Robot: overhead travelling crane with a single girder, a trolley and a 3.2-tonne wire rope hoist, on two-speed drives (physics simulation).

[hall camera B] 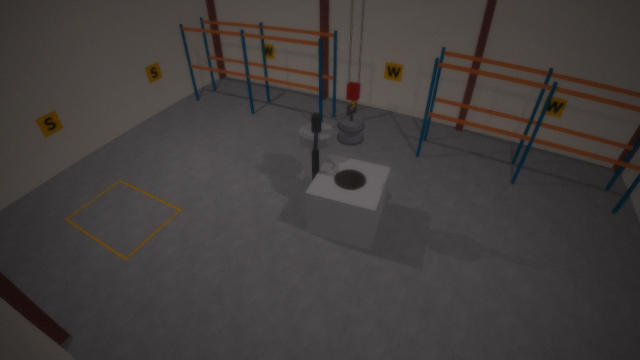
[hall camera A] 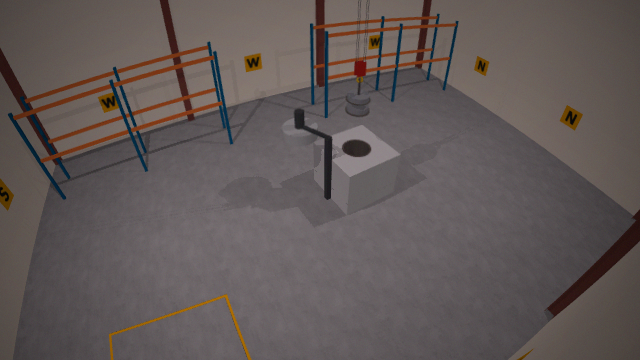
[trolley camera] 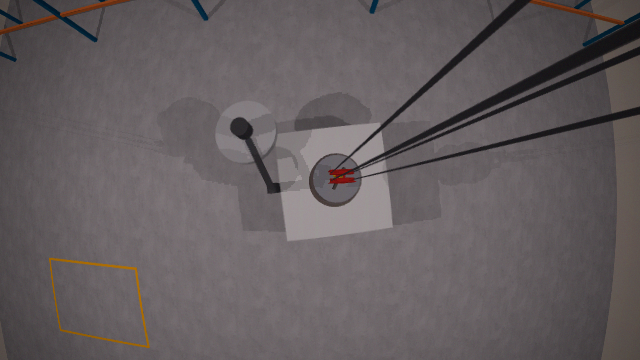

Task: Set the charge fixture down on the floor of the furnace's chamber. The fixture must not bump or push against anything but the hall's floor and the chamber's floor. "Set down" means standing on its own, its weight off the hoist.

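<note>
The charge fixture (hall camera A: 357, 106) (hall camera B: 350, 132) (trolley camera: 322, 186), two grey round discs one above the other, hangs upright from the hook. My gripper, the crane's hook (hall camera A: 359, 80) (hall camera B: 353, 105), is under the red hook block (hall camera A: 360, 68) (hall camera B: 353, 91) (trolley camera: 341, 176) and carries the fixture. The white box-shaped furnace (hall camera A: 372, 185) (hall camera B: 342, 220) (trolley camera: 340, 223) has a dark round opening (hall camera A: 356, 148) (hall camera B: 350, 179) in its top. In the trolley view the fixture covers nearly all of the opening; in both hall views it is above furnace height. The chamber's floor is hidden.
A dark post with an arm (hall camera A: 328, 170) (hall camera B: 315, 162) (trolley camera: 257, 162) stands beside the furnace, with a pale round lid (hall camera A: 291, 131) (hall camera B: 326, 135) (trolley camera: 229, 145) at its far end. Blue and orange racks (hall camera A: 129, 126) (hall camera B: 534, 133) stand along the W wall. A yellow outline (hall camera A: 168, 315) (hall camera B: 96, 239) (trolley camera: 93, 264) marks the floor.
</note>
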